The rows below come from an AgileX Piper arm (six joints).
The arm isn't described. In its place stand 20 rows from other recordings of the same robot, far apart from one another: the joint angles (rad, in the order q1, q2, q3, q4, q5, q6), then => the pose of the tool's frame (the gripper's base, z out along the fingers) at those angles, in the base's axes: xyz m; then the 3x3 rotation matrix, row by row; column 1 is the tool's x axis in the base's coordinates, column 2 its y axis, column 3 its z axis.
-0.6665 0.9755 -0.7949 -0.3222 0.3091 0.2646 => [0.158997 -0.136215 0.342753], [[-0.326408 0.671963 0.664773], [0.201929 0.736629 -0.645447], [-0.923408 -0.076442 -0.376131]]
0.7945 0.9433 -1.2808 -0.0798 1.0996 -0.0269 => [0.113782 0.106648 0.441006], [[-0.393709 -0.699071 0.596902], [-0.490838 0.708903 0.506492], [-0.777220 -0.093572 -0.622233]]
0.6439 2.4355 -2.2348 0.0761 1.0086 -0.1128 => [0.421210 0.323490 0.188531], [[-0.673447 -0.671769 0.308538], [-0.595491 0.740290 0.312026], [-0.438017 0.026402 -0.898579]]
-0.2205 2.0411 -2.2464 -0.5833 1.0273 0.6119 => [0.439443 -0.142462 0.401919], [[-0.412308 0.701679 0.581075], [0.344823 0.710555 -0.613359], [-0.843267 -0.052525 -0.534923]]
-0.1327 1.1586 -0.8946 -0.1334 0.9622 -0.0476 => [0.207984 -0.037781 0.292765], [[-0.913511 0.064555 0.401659], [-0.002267 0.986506 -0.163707], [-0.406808 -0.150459 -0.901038]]
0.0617 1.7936 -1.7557 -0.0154 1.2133 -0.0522 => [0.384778 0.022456 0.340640], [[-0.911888 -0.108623 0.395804], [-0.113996 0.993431 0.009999], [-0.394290 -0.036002 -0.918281]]
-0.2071 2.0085 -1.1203 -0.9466 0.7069 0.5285 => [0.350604 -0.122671 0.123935], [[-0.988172 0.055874 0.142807], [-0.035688 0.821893 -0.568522], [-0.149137 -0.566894 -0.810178]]
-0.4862 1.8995 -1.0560 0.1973 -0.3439 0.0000 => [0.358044 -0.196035 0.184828], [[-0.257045 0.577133 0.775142], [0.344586 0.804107 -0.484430], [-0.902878 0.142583 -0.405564]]
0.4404 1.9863 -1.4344 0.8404 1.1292 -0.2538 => [0.329831 0.223188 0.206568], [[-0.955332 -0.229660 -0.186003], [-0.294733 0.694049 0.656832], [-0.021753 0.682314 -0.730736]]
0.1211 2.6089 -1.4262 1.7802 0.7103 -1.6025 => [0.429484 0.110736 -0.035444], [[-0.880209 -0.274720 0.386990], [0.078507 0.719906 0.689618], [-0.468048 0.637389 -0.612100]]
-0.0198 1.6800 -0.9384 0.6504 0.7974 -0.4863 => [0.301111 0.033472 0.184518], [[-0.973089 -0.079788 0.216175], [0.021277 0.903021 0.429068], [-0.229445 0.422121 -0.877023]]
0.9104 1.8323 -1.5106 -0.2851 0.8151 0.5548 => [0.263298 0.308613 0.272620], [[-0.739695 -0.480357 0.471285], [-0.395506 0.876935 0.273058], [-0.544451 0.015584 -0.838648]]
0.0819 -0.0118 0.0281 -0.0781 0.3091 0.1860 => [0.054144 0.002277 0.176587], [[-0.239393 -0.032337 0.970384], [0.092049 0.994188 0.055839], [-0.966549 0.102690 -0.235025]]
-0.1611 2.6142 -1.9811 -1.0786 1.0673 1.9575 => [0.489320 -0.150686 0.065374], [[0.000382 0.997470 0.071090], [0.605816 0.056329 -0.793608], [-0.795605 0.043370 -0.604262]]
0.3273 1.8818 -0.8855 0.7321 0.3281 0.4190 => [0.306491 0.124757 0.114350], [[-0.731732 0.610789 0.302499], [0.681580 0.653017 0.330177], [0.004131 0.447779 -0.894135]]
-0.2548 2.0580 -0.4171 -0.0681 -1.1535 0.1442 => [0.268726 -0.064143 0.068670], [[-0.352412 0.238747 0.904879], [0.211737 0.962179 -0.171402], [-0.911577 0.131192 -0.389635]]
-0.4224 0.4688 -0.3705 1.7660 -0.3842 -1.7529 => [0.078205 -0.071834 0.296693], [[-0.061324 0.717274 0.694087], [0.056124 0.696774 -0.715092], [-0.996539 -0.004897 -0.082985]]
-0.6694 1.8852 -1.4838 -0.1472 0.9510 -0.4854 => [0.304545 -0.254834 0.237008], [[-0.976679 0.138586 0.163988], [0.088210 0.955350 -0.282003], [-0.195748 -0.260961 -0.945295]]
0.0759 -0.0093 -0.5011 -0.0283 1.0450 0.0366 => [-0.005616 -0.002661 0.278908], [[-0.432314 -0.044132 0.900642], [-0.010426 0.998980 0.043946], [-0.901663 0.009608 -0.432333]]
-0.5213 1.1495 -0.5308 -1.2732 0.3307 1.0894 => [0.173986 -0.132495 0.237275], [[-0.620331 0.595383 0.510597], [0.173147 0.738879 -0.651213], [-0.764990 -0.315559 -0.561438]]
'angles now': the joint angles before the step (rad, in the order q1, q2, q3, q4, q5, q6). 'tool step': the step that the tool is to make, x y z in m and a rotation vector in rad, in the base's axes. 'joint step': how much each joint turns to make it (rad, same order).
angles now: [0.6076, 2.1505, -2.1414, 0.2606, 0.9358, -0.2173]
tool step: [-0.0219, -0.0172, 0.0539, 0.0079, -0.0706, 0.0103]
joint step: [-0.0001, -0.1076, -0.0224, -0.0331, 0.0692, 0.0019]
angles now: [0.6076, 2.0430, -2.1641, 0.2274, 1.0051, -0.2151]
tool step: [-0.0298, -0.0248, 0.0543, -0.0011, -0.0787, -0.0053]
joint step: [-0.0005, -0.1242, -0.0140, -0.0496, 0.0743, 0.0083]
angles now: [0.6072, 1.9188, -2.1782, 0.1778, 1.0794, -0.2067]
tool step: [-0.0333, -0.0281, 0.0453, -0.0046, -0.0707, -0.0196]
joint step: [-0.0005, -0.1225, -0.0028, -0.0532, 0.0690, 0.0117]
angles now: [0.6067, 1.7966, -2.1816, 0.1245, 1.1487, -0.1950]
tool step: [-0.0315, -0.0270, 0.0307, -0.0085, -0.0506, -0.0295]
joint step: [-0.0005, -0.1127, 0.0223, -0.0509, 0.0526, 0.0139]
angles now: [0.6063, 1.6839, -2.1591, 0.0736, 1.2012, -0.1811]
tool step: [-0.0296, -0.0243, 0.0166, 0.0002, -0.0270, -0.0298]
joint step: [-0.0004, -0.1164, 0.0720, -0.0354, 0.0212, 0.0185]
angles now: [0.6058, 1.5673, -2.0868, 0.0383, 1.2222, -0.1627]
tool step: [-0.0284, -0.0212, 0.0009, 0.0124, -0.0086, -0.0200]
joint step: [-0.0002, -0.1351, 0.1488, -0.0138, -0.0284, 0.0197]
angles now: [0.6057, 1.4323, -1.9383, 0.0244, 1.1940, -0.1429]
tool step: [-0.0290, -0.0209, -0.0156, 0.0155, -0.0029, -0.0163]
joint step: [-0.0001, -0.1618, 0.2248, -0.0072, -0.0746, 0.0198]
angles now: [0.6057, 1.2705, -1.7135, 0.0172, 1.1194, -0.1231]
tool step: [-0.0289, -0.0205, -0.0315, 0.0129, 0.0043, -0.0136]
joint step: [-0.0002, -0.1746, 0.2664, -0.0037, -0.0959, 0.0187]
